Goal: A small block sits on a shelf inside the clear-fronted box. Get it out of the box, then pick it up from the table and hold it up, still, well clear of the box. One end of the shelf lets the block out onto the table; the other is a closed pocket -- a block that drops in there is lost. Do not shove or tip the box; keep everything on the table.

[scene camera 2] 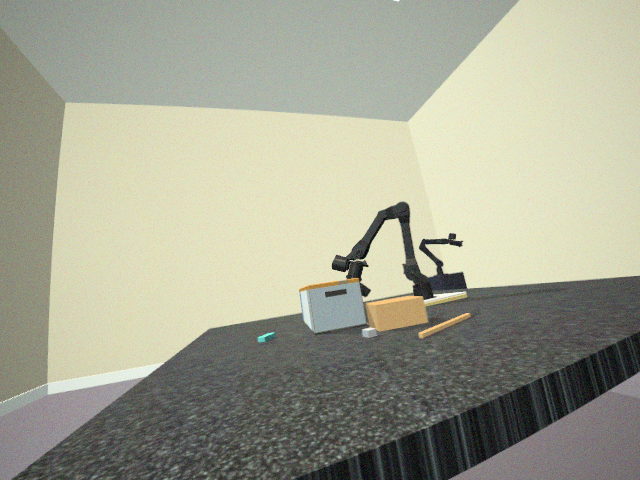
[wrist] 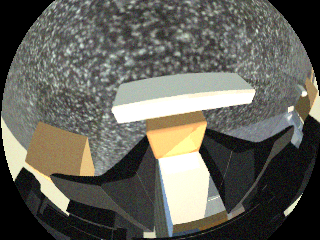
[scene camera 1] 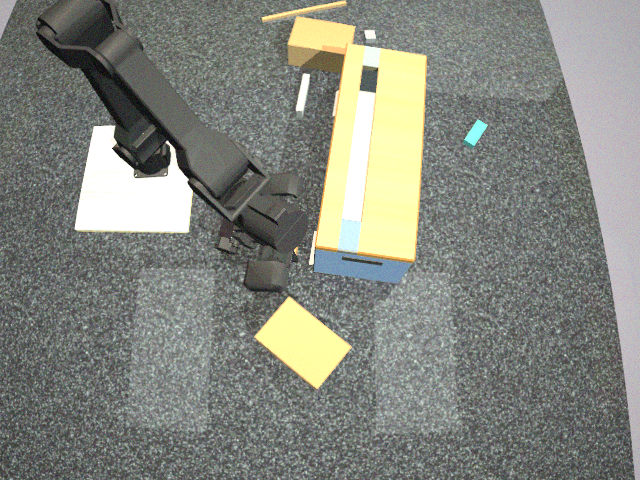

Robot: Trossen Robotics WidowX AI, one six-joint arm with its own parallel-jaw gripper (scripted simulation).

Labels:
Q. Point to a small block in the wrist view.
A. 175, 135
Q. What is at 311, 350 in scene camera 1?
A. A tan box.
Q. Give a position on a long box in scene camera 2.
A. At 328, 306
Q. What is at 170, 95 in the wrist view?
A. A long box.

